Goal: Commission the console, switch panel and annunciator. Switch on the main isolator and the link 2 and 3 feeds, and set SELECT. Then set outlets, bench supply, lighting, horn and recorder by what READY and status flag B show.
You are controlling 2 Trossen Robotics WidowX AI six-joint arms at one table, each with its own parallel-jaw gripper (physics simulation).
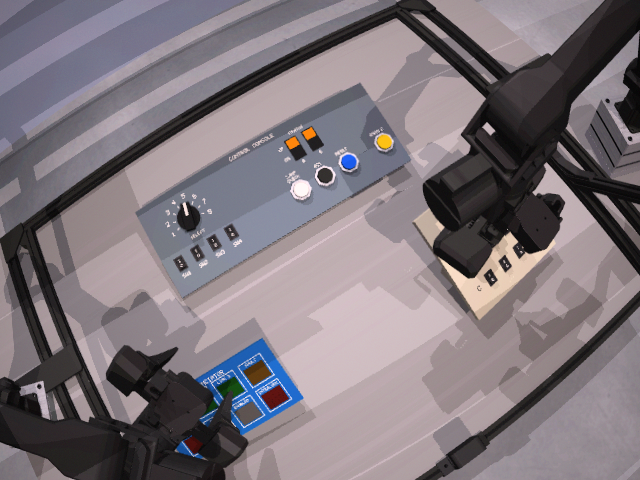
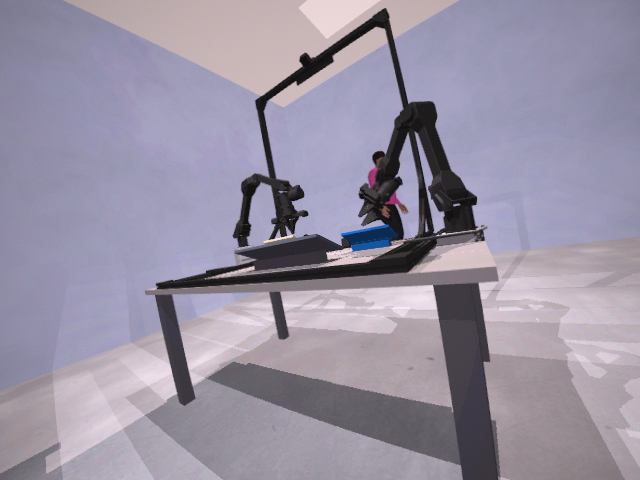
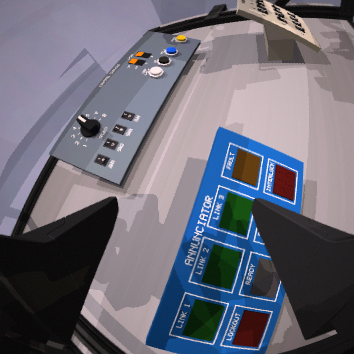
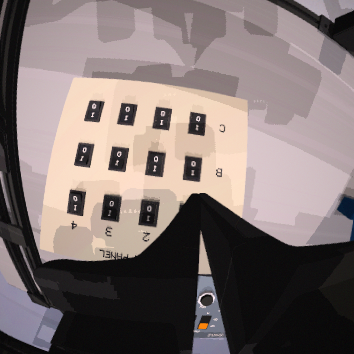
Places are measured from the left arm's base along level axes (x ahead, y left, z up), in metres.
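Pixels of known places: left gripper, fingertip midpoint: [image 1: 203, 371] [image 2: 360, 221] [image 3: 185, 204]; right gripper, fingertip midpoint: [image 1: 482, 237] [image 2: 293, 234] [image 4: 197, 199]; left arm's base, link origin: [image 2: 461, 230]; right arm's base, link origin: [image 1: 635, 116] [image 2: 243, 247].
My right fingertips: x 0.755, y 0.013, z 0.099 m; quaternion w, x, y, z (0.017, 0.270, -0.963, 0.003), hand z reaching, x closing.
Ahead of a thing's pixels: the offset from my right fingertips to its top centre. "spot": to the spot under its first point.
The grey console {spot: 0.215 m left, 0.271 m back, 0.056 m down} [image 1: 248, 188] [image 3: 107, 100] has its SELECT knob {0.196 m left, 0.369 m back, 0.026 m down} [image 1: 188, 215] [image 3: 88, 126] pointing near 5. Its two status flags {spot: 0.256 m left, 0.172 m back, 0.049 m down} [image 1: 303, 143] [image 3: 140, 58] show orange at the upper end. The blue annunciator {0.072 m right, 0.399 m back, 0.044 m down} [image 1: 297, 395] [image 3: 172, 295] has dark green LINK lamps, a dull amber FAULT lamp and a grey READY lamp. The cream switch panel [image 1: 478, 307] [image 4: 60, 165] has three rows of rockers; their positions are hard to tell. My right gripper [image 4: 197, 199] is shut and empty, over the row A, column 1 rocker, mostly hiding it. My left gripper [image 1: 202, 371] [image 3: 185, 204] is open and empty above the annunciator.
Console buttons in white {0.190 m left, 0.198 m back, 0.059 m down} [image 1: 300, 189], black {0.200 m left, 0.157 m back, 0.059 m down} [image 1: 325, 176], blue {0.210 m left, 0.117 m back, 0.059 m down} [image 1: 348, 162] and yellow {0.226 m left, 0.052 m back, 0.059 m down} [image 1: 384, 142] stand along its right part. Rockers SW1 to SW4 are at its left. A black frame [image 1: 217, 111] borders the table. A person in pink [image 2: 395, 198] stands behind the table.
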